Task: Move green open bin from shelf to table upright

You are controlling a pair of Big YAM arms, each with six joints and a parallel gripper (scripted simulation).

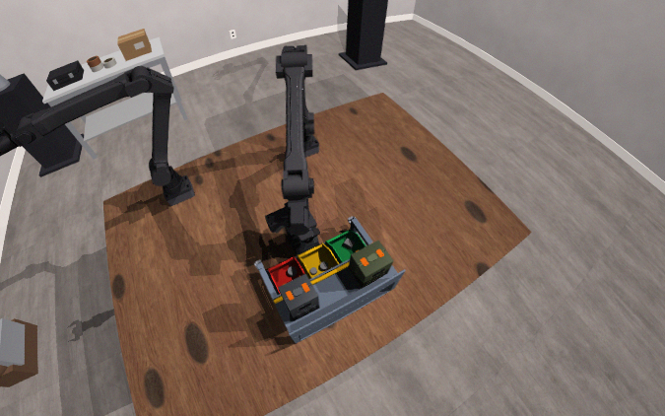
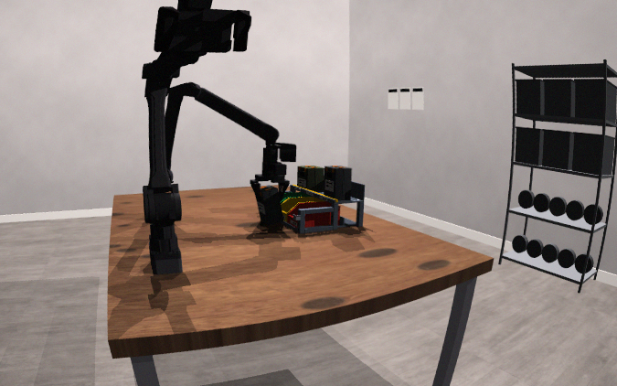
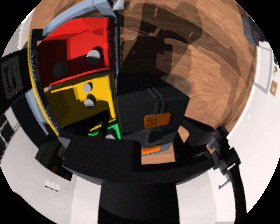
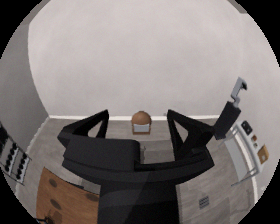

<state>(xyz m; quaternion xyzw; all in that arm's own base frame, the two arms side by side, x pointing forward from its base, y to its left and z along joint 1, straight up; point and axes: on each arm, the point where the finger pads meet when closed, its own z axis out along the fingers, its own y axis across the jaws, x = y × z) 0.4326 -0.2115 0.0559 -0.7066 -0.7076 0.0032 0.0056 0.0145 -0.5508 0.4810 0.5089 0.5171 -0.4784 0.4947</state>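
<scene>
Now: the black box 2 cm below my left hand. From my left hand the other things lie so: grey shelf 16 cm ahead, 1 cm to the left, 3 cm below; then yellow bin 14 cm ahead, 1 cm to the left, 5 cm below; then green open bin 13 cm ahead, 12 cm to the left, 5 cm below.
</scene>
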